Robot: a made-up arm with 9 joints. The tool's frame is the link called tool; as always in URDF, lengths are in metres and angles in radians.
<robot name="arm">
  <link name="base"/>
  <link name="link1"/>
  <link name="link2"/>
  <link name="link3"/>
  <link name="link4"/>
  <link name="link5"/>
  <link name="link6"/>
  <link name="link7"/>
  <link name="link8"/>
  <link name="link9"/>
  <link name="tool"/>
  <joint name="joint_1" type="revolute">
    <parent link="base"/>
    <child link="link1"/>
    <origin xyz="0 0 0.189" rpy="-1.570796 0 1.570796"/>
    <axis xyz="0 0 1"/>
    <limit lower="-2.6" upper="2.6"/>
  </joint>
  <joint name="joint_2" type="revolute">
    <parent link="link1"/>
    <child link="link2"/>
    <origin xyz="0.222 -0.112 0.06" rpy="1.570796 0 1.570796"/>
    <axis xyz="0 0 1"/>
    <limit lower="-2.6" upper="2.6"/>
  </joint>
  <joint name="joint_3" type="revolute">
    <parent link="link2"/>
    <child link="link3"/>
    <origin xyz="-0.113 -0.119 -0.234" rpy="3.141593 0 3.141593"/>
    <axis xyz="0 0 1"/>
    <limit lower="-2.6" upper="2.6"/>
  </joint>
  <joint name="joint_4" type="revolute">
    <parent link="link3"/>
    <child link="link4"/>
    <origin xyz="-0.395 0.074 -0.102" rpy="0 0 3.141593"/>
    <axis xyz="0 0 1"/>
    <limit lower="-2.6" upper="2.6"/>
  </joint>
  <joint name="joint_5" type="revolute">
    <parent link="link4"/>
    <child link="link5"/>
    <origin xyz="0.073 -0.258 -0.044" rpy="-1.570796 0 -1.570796"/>
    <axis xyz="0 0 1"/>
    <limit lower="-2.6" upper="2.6"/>
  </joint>
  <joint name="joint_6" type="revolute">
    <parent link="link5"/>
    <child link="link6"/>
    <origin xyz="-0.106 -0.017 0.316" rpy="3.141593 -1.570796 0"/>
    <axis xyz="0 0 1"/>
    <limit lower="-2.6" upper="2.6"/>
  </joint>
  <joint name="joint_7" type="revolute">
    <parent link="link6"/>
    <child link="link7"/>
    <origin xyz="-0.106 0.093 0.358" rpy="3.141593 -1.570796 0"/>
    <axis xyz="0 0 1"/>
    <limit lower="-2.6" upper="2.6"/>
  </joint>
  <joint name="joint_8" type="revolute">
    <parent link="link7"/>
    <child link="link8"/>
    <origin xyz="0.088 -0.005 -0.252" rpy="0 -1.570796 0"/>
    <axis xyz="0 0 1"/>
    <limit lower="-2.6" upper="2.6"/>
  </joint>
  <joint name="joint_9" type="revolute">
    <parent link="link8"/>
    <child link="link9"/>
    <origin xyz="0.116 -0.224 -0.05" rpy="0 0 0"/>
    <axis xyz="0 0 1"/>
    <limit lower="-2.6" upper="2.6"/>
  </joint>
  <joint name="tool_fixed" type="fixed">
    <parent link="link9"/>
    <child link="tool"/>
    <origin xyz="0.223 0.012 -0.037" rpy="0 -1.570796 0"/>
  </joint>
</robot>
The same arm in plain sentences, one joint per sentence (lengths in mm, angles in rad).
The arm has nine revolute joints in a row. What follows holds with every joint at zero, and every direction is one of the base frame's. The first joint lies 189.0 mm along +z from the base frame's origin and rotates about -x, from -2.6000 to 2.6000 rad. The second joint lies 60.0 mm along -x and 222.0 mm along +y and 112.0 mm along +z from the first joint and rotates about +y, from -2.6000 to 2.6000 rad. The third joint lies 119.0 mm along +x and 234.0 mm along -y and 113.0 mm along +z from the second joint and rotates about -y, from -2.6000 to 2.6000 rad. The fourth joint lies 74.0 mm along -x and 102.0 mm along +y and 395.0 mm along -z from the third joint and rotates about -y, from -2.6000 to 2.6000 rad. The fifth joint lies 258.0 mm along -x and 44.0 mm along +y and 73.0 mm along -z from the fourth joint and rotates about -z, from -2.6000 to 2.6000 rad. The sixth joint lies 106.0 mm along +x and 17.0 mm along -y and 316.0 mm along -z from the fifth joint and rotates about -x, from -2.6000 to 2.6000 rad. The seventh joint lies 358.0 mm along -x and 93.0 mm along -y and 106.0 mm along +z from the sixth joint and rotates about -z, from -2.6000 to 2.6000 rad. The eighth joint lies 88.0 mm along -x and 5.0 mm along -y and 252.0 mm along +z from the seventh joint and rotates about +x, from -2.6000 to 2.6000 rad. The ninth joint lies 50.0 mm along -x and 224.0 mm along -y and 116.0 mm along -z from the eighth joint and rotates about +x, from -2.6000 to 2.6000 rad. The tool frame, which is the frame that the pose is given for, lies 37.0 mm along -x and 12.0 mm along +y and 223.0 mm along -z from the ninth joint; its axes are the base frame's turned by roll 0.0000, pitch 0.0000 and yaw 0.0000 rad (as in URDF: about the fixed x, then y, then z).
